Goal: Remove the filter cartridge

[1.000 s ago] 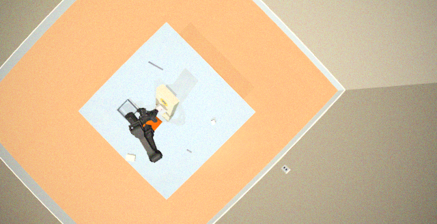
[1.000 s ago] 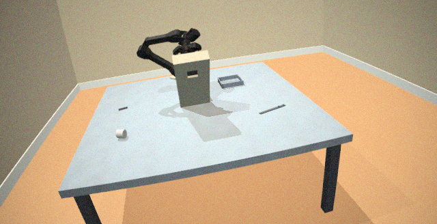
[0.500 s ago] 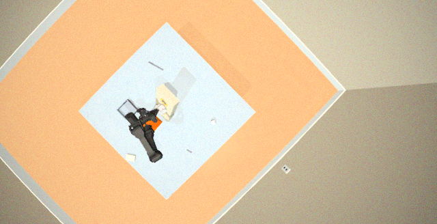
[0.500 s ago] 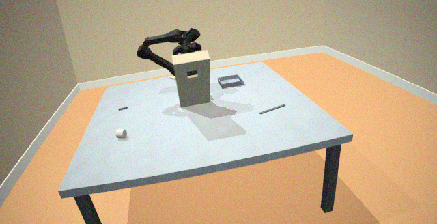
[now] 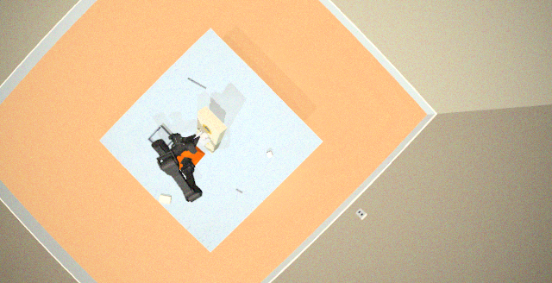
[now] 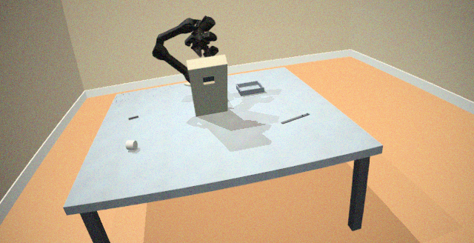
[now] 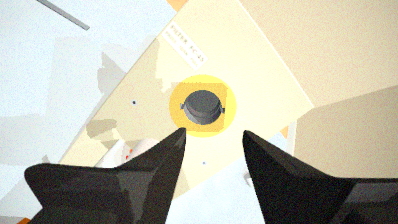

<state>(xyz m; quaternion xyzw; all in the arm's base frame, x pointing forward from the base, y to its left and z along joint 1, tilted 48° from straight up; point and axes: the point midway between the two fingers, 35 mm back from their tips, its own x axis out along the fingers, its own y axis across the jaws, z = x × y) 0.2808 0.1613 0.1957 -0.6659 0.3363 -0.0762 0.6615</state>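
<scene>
Right now my gripper tip is 120 mm above the round white filter cartridge, 30 mm past it and 10 mm to the right of it. From my gripper tip the other things lie so: short dark strip 420 mm to the right, 330 mm below, 270 mm behind; tray 330 mm to the left, 320 mm below, 310 mm behind.
</scene>
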